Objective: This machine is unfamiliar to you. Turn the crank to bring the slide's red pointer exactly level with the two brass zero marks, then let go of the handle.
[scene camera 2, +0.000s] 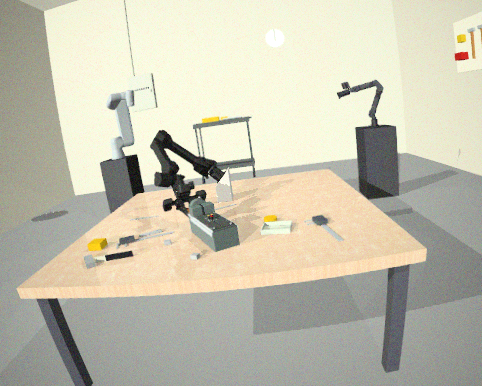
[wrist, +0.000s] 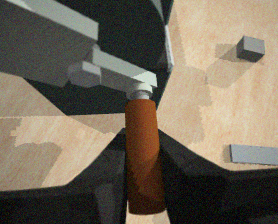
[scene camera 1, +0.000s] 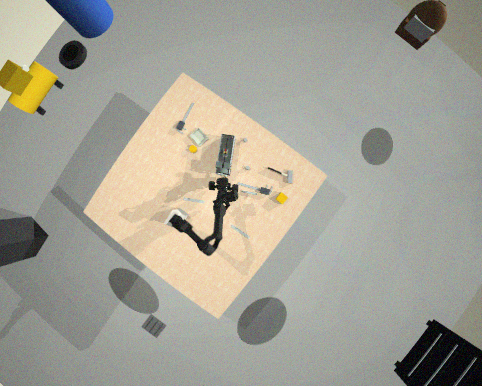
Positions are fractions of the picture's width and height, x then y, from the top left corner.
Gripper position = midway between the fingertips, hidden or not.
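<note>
A brown crank handle (wrist: 0.52, 0.84) is visible, and so is the gripper (wrist: 0.50, 0.60).
</note>
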